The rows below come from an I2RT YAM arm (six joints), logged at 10 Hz.
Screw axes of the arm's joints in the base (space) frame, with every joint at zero. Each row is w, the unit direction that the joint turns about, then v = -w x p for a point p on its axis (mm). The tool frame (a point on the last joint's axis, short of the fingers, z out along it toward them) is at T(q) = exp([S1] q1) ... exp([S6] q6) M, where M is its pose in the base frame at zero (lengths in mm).
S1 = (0, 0, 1, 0, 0, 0)
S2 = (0, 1, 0, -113.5, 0, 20)
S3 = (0, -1, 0, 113.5, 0, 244)
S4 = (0, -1, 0, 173.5, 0, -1)
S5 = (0, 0, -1, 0, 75, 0)
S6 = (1, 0, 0, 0, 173.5, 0)
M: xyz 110.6 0 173.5 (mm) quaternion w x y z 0.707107 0 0.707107 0
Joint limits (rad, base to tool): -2.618..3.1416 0..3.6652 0..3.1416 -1.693..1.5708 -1.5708..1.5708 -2.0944..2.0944
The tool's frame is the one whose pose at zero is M.
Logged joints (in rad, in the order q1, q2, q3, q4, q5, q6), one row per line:
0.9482, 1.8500, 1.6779, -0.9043, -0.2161, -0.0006
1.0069, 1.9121, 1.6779, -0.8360, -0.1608, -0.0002
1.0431, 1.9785, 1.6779, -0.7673, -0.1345, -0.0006
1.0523, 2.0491, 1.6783, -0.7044, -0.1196, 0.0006
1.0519, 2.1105, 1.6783, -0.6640, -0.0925, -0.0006
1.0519, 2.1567, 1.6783, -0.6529, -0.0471, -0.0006
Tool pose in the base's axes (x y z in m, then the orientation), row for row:
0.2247, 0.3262, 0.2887, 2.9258, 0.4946, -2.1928
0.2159, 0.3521, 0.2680, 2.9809, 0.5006, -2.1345
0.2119, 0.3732, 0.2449, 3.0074, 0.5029, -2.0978
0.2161, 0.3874, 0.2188, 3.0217, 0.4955, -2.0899
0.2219, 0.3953, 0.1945, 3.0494, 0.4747, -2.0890
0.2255, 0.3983, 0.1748, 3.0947, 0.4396, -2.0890
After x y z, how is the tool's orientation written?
As angles about the fixed x, y, z axes (roll, pitch, yaw), in radians.
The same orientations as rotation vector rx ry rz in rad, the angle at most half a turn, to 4 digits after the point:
-1.3186, 2.4038, 0.5801
-1.3669, 2.3647, 0.5295
-1.4001, 2.3401, 0.5080
-1.4065, 2.3410, 0.4885
-1.4042, 2.3562, 0.4427
-1.3997, 2.3806, 0.3659

